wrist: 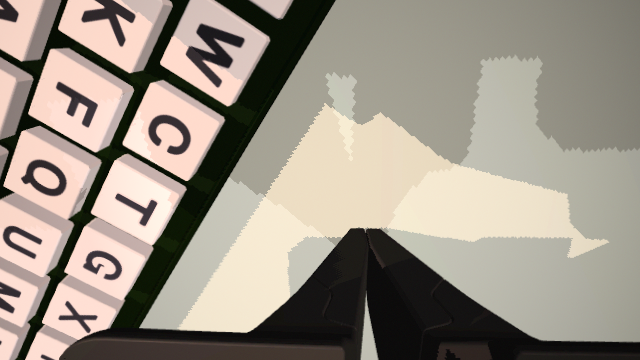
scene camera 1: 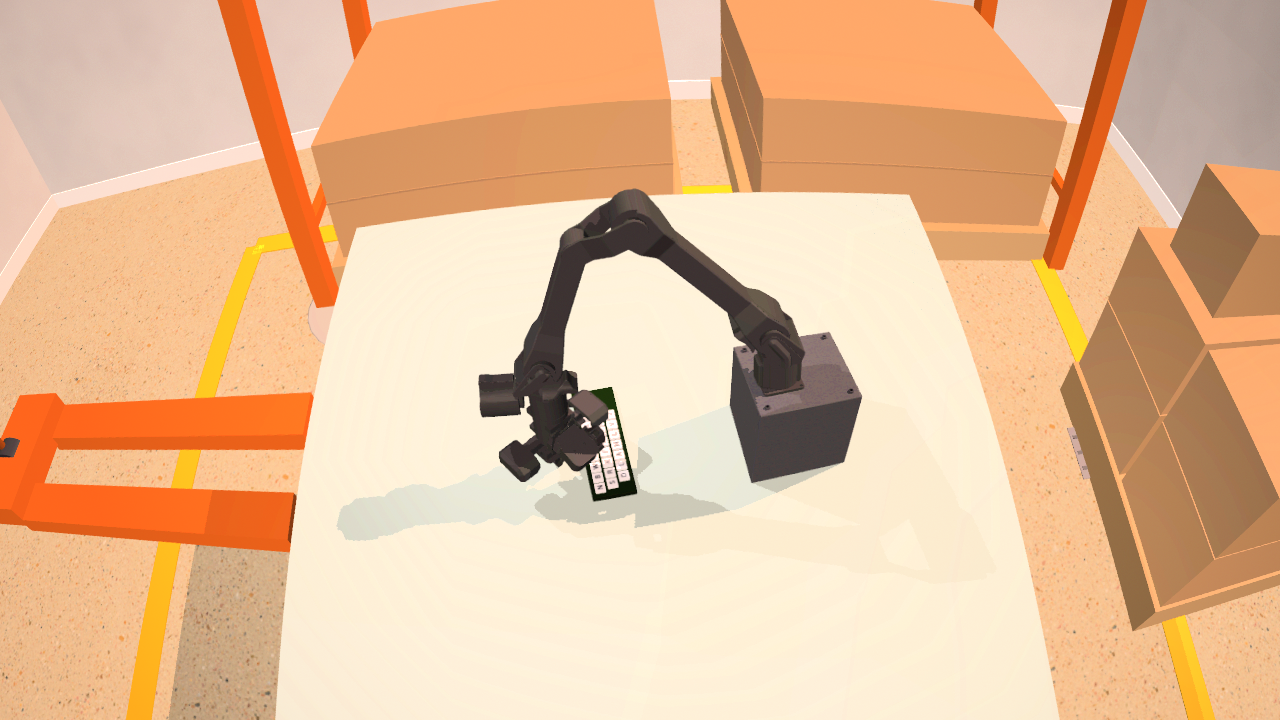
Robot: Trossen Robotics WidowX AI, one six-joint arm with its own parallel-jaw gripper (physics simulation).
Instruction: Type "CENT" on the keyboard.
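Frame: origin at the arm's base, x right, y down, z ahead, level; centimetres.
Seen in the pictures: gripper, fingertip midpoint: [wrist: 364,242] [scene camera 1: 558,464]; arm's base, origin of the base link: [scene camera 1: 778,379].
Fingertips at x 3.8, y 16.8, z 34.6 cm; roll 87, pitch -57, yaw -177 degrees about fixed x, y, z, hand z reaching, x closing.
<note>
Pixels of each thing's top centre, then the offset from my fingertips to it. Level surfaces: height alone.
- dark green keyboard, middle of its top: [wrist: 39,194] [scene camera 1: 602,438] dx +2.5, dy -1.6, dz -7.9 cm
- C key, middle of its top: [wrist: 169,134] dx -0.6, dy -1.6, dz -5.8 cm
- T key, middle of its top: [wrist: 134,204] dx +1.5, dy -1.6, dz -5.8 cm
- W key, middle of its top: [wrist: 212,51] [scene camera 1: 595,466] dx -2.6, dy -1.6, dz -5.8 cm
- G key, middle of its top: [wrist: 104,265] dx +3.5, dy -1.6, dz -5.8 cm
- pale table, its level: dy +0.0 cm
The dark green keyboard [scene camera 1: 614,474] [wrist: 245,117] with pale keys lies on the table, partly hidden under the arm's hand in the scene view. In the wrist view it fills the left side at a slant. The C key [wrist: 172,132] and the T key [wrist: 140,202] are in its edge row, between the W key [wrist: 215,52] and the G key [wrist: 105,264]. The E and N keys do not show in the wrist view. My gripper [wrist: 364,242] is shut and empty, its tips in view beside the keyboard, right of the T key. In the scene view the hand hides the fingertips.
The pale table [scene camera 1: 716,626] [wrist: 590,300] carries the dark arm base [scene camera 1: 796,438] to the right of the keyboard. Cast shadows cross the tabletop. Large boxes [scene camera 1: 501,80] [scene camera 1: 895,125] stand behind the table, and orange forks [scene camera 1: 179,420] lie left of it.
</note>
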